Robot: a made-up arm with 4 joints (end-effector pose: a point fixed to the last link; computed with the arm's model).
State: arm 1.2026 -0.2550 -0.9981 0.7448
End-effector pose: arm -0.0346 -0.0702 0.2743 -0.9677 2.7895 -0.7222
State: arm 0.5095 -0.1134 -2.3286 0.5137
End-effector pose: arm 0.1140 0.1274 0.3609 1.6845 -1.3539 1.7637
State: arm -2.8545 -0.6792 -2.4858 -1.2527
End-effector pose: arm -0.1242 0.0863 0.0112 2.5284 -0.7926 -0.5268
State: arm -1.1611 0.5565 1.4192 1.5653
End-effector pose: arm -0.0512 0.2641 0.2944 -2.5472 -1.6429 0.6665
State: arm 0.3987 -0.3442 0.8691 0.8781
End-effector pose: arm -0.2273 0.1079 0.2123 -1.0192 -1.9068 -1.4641
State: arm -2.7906 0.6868 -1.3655 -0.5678
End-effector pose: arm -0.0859 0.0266 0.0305 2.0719 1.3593 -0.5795
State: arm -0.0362 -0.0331 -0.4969 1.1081
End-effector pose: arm -0.0695 -0.0660 0.2654 -0.0865 -2.2600 -0.4733
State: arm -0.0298 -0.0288 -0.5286 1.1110
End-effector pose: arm -0.0641 -0.0678 0.2654 -0.0513 -2.2677 -0.4548
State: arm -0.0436 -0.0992 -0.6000 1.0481
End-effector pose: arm -0.0490 -0.0761 0.2562 0.0928 -2.2020 -0.4477
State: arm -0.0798 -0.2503 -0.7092 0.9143
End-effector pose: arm -0.0250 -0.0867 0.2336 0.3480 -2.0714 -0.4502
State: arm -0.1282 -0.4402 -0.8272 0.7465
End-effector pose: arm -0.0007 -0.0910 0.2023 0.6439 -1.9343 -0.4542
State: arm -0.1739 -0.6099 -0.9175 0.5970
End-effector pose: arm 0.0156 -0.0877 0.1740 0.8864 -1.8389 -0.4587
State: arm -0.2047 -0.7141 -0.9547 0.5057
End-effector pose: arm 0.0208 -0.0832 0.1574 1.0124 -1.7903 -0.4709
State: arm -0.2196 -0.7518 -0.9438 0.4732
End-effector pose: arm 0.0176 -0.0816 0.1518 1.0320 -1.7680 -0.4929
